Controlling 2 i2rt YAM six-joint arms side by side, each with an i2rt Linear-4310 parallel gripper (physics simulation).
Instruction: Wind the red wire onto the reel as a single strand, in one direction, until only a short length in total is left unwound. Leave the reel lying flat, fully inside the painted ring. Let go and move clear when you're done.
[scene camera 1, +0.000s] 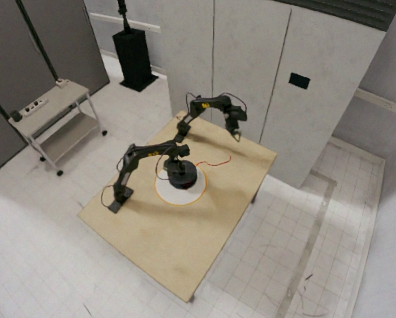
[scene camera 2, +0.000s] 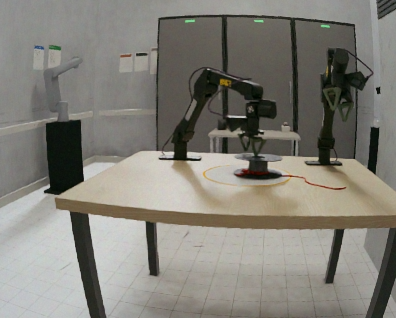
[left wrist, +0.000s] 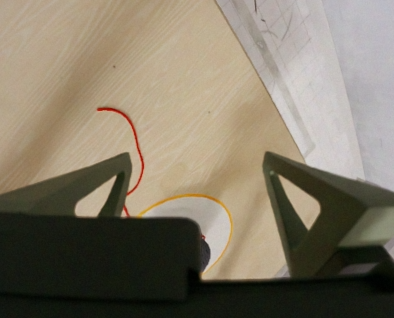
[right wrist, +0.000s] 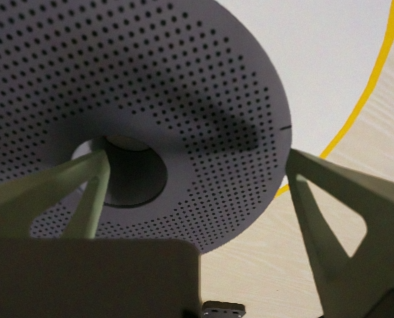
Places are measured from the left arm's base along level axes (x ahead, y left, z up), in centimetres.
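Where they show: left gripper, fingertip midpoint: (scene camera 1: 235, 139) (scene camera 2: 339, 116) (left wrist: 197, 158); right gripper, fingertip midpoint: (scene camera 2: 250, 153) (right wrist: 197, 158); left arm's base, link origin: (scene camera 1: 182, 133) (scene camera 2: 323, 164); right arm's base, link origin: (scene camera 1: 120, 199) (scene camera 2: 180, 158).
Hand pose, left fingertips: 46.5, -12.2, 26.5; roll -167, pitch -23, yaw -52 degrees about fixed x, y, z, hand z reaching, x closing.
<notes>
Each offset is from my left fingertips to the top centre of the thing, as dx, dy, dz. "spot": to the spot under its first point. Level surfaces: height alone.
The dark reel {-27.3, -24.6, -19.2} (scene camera 1: 183, 179) (scene camera 2: 258, 165) (right wrist: 225, 100) lies flat on the white disc, inside the orange painted ring (scene camera 1: 180, 204) (left wrist: 232, 227) (right wrist: 345, 131). Red wire shows low between its flanges in scene camera 2. The loose red wire {spot: -10.2, -6.5, -26.1} (scene camera 1: 215, 164) (scene camera 2: 327, 188) (left wrist: 136, 135) runs from the reel across the ring onto the table in a bent line. My right gripper (scene camera 2: 251, 151) (right wrist: 197, 158) is open over the reel's top flange, one finger over the centre hole, the other at the outer edge. My left gripper (scene camera 2: 338, 115) (left wrist: 197, 158) is open and empty, raised above the table.
The wooden table {dz -26.5} (scene camera 1: 150, 235) (scene camera 2: 125, 195) carries both arm bases near its far edge in scene camera 2. A trolley with a power strip stands off the table at the left of scene camera 1. A black pedestal (scene camera 1: 133, 57) (scene camera 2: 65, 155) stands away from the table.
</notes>
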